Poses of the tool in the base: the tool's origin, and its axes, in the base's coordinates. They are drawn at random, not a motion.
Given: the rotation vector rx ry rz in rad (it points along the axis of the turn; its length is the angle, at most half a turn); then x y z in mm.
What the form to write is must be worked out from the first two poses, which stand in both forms.
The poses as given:
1: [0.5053, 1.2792, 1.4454, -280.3, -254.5, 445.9]
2: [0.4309, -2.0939, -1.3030, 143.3, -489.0, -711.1]
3: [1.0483, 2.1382, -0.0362, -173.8, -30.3, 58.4]
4: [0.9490, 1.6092, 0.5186, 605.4, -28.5, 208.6]
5: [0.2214, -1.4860, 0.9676, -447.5, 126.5, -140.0]
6: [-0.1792, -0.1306, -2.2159, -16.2, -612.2, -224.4]
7: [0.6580, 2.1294, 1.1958, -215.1, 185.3, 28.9]
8: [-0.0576, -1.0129, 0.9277, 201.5, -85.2, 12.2]
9: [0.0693, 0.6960, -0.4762, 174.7, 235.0, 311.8]
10: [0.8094, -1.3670, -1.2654, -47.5, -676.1, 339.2]
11: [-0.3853, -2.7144, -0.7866, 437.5, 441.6, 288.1]
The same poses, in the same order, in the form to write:
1: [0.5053, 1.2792, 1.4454, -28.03, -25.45, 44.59]
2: [0.4309, -2.0939, -1.3030, 14.33, -48.90, -71.11]
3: [1.0483, 2.1382, -0.0362, -17.38, -3.03, 5.84]
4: [0.9490, 1.6092, 0.5186, 60.54, -2.85, 20.86]
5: [0.2214, -1.4860, 0.9676, -44.75, 12.65, -14.00]
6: [-0.1792, -0.1306, -2.2159, -1.62, -61.22, -22.44]
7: [0.6580, 2.1294, 1.1958, -21.51, 18.53, 2.89]
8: [-0.0576, -1.0129, 0.9277, 20.15, -8.52, 1.22]
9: [0.0693, 0.6960, -0.4762, 17.47, 23.50, 31.18]
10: [0.8094, -1.3670, -1.2654, -4.75, -67.61, 33.92]
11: [-0.3853, -2.7144, -0.7866, 43.75, 44.16, 28.81]
